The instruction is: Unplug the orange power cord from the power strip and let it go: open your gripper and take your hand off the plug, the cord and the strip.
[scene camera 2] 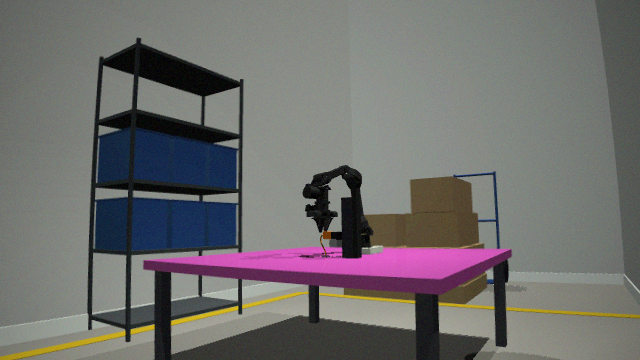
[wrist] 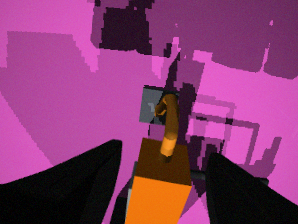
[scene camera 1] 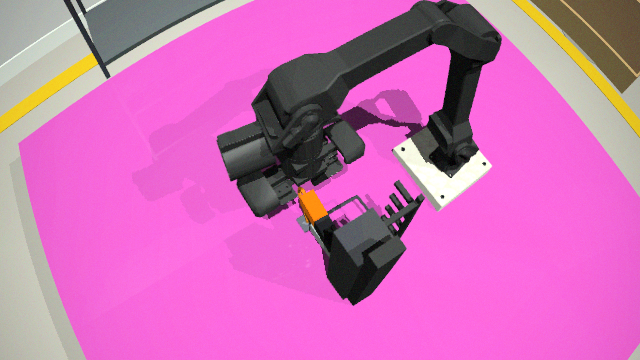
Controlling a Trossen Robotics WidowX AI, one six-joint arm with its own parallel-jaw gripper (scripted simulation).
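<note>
There is my gripper (scene camera 1: 303, 190), and the wrist view gives me a sight of it as well (wrist: 165, 157). I also see a power strip (scene camera 1: 353, 254).
</note>
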